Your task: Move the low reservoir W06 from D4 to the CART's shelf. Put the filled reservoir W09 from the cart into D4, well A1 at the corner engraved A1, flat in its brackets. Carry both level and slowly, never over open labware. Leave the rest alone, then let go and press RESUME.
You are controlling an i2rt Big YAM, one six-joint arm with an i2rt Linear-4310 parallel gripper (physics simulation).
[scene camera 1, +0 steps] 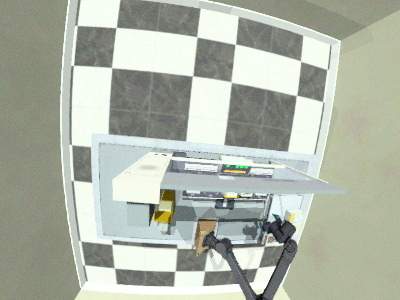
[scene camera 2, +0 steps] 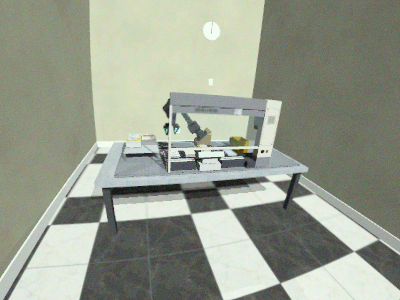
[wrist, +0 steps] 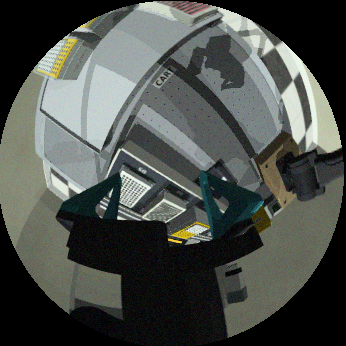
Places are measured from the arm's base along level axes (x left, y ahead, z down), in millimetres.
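Pixels of known places: gripper, fingertip midpoint: (scene camera 1: 265, 217) (wrist: 160, 175); arm's base, origin of the base link: (scene camera 1: 207, 238) (wrist: 288, 171).
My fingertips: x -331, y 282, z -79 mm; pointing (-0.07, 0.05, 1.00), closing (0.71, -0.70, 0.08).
Ahead of a thing's pixels: the offset from my fingertips to its top centre. "spot": to the spot under its first point.
My gripper (scene camera 1: 268, 221) (scene camera 2: 172, 130) (wrist: 160, 175) is open and empty. It hangs high beside the machine's cart-side end, pointing down. In the wrist view the low reservoir W06 {dz +88, dx +152, dy +156 mm} (wrist: 165, 206), a white ribbed tray, sits in D4 between the D5 plate {dz +105, dx +29, dy +173 mm} (wrist: 134, 189) and a yellow-rimmed rack {dz +54, dx +275, dy +138 mm} (wrist: 192, 230). The cart's shelf {spot: dz +115, dx -237, dy +77 mm} (scene camera 2: 142, 149) (wrist: 75, 105) is a pale raised board. A reservoir with reddish channels, apparently W09 (wrist: 192, 11), stands at its arm-side end, partly cut off in the wrist view. Its engraving and the RESUME button cannot be read.
Yellow-rimmed tip boxes {dz +44, dx -325, dy -9 mm} (scene camera 1: 296, 216) (wrist: 56, 57) stand on the cart. The machine's top beam (scene camera 1: 250, 182) (scene camera 2: 215, 100) spans above the deck. A yellow waste bin {dz +40, dx +681, dy -92 mm} (scene camera 1: 163, 212) (scene camera 2: 239, 145) and the arm's brown base block (scene camera 1: 202, 231) (wrist: 270, 167) stand on the bench.
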